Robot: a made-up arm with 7 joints.
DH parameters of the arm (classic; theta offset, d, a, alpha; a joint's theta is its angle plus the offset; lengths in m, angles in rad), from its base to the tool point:
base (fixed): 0 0 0 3.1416
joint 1: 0 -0.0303 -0.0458 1.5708
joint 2: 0 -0.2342 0.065 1.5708
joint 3: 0 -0.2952 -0.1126 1.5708
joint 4: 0 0.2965 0.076 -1.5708
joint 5: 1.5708 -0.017 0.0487 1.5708
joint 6: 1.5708 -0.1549 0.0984 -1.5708
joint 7: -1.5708 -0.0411 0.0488 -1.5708
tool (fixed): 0 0.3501 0 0
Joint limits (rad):
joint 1: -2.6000..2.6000
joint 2: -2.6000..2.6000
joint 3: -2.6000..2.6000
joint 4: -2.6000..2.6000
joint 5: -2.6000..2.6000
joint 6: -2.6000..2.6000
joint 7: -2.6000..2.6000
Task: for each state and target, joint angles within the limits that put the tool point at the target. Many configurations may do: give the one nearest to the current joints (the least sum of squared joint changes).
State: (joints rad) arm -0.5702 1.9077 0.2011 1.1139 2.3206 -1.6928 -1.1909
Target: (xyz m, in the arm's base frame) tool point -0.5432 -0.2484 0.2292
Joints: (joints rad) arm 0.2956 1.9306 -0.0174 1.1000 1.9373 -1.7211 -1.4140
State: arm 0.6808 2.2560 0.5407 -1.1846 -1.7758 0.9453 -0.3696
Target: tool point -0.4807 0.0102 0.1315
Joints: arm 0.4282 2.6000 0.4930 -1.7257 -2.2275 0.8011 -0.0112
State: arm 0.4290 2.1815 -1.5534 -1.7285 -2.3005 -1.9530 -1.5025
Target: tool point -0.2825 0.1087 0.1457
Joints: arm 0.5792 1.4672 -1.8527 -1.7112 -2.6000 -1.9167 -2.2424
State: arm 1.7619 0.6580 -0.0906 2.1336 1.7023 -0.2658 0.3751
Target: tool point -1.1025 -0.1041 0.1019
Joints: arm 0.9612 0.9982 0.0919 1.9610 1.9646 -0.2157 0.7382
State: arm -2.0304 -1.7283 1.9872 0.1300 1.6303 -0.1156 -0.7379
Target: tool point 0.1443 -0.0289 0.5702
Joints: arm -1.9631 -1.5583 2.4652 0.1449 1.9486 -0.3484 -0.3052
